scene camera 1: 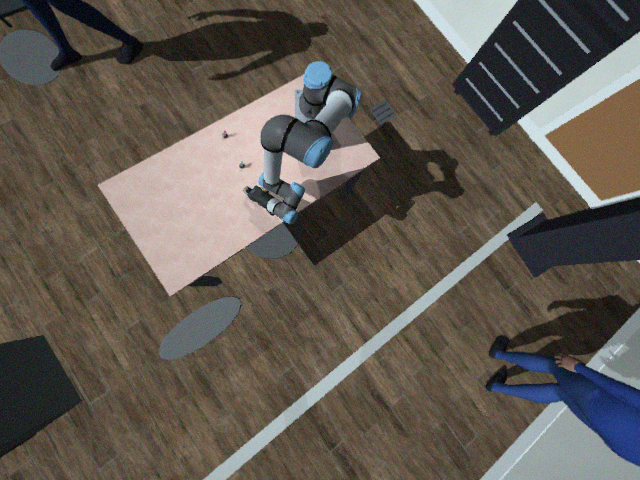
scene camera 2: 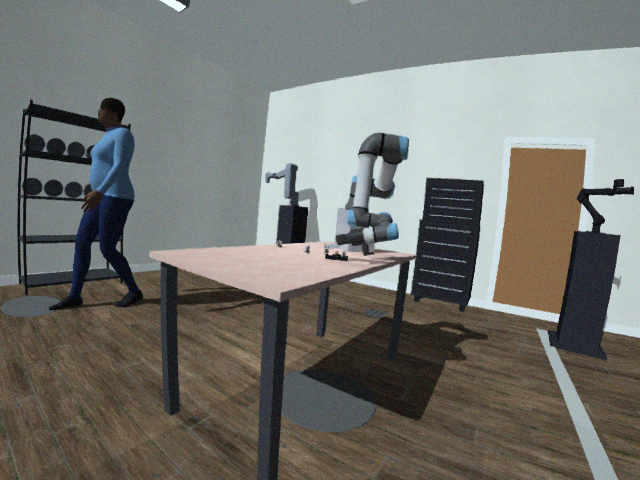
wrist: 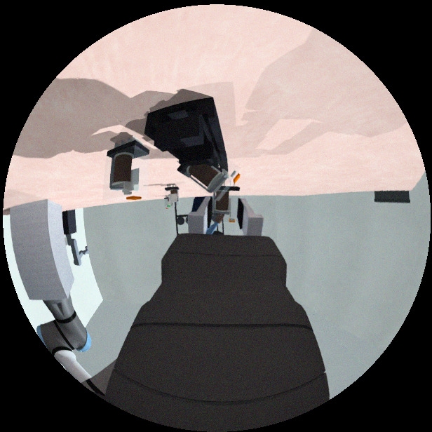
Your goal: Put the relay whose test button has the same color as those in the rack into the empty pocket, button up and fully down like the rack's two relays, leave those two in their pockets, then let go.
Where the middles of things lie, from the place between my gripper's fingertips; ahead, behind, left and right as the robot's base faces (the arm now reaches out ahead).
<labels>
Right now my hand is 40 mm to the right of the black rack (wrist: 190,130), 40 mm past it and 40 mm above it.
</labels>
